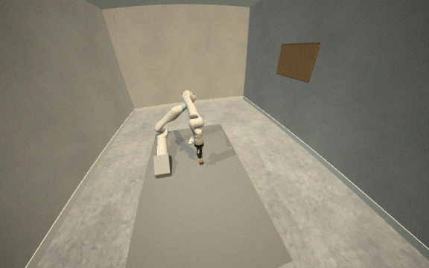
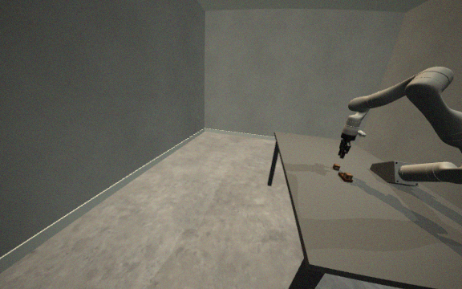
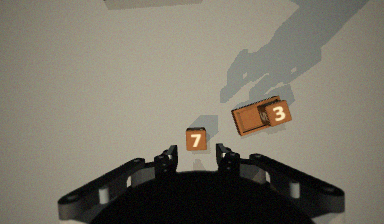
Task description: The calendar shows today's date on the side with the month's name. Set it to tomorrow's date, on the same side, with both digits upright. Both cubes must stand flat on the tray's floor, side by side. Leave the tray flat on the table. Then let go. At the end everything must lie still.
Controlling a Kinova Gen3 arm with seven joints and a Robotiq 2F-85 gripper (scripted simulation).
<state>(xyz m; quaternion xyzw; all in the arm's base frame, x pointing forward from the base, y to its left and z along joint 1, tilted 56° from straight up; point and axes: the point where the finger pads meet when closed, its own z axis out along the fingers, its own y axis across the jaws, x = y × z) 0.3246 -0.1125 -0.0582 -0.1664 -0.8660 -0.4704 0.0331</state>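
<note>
Right now the digit cube is 90 mm below my hand. The rest, counted from my hand: orange tray 110 mm to the left, 100 mm below.
</note>
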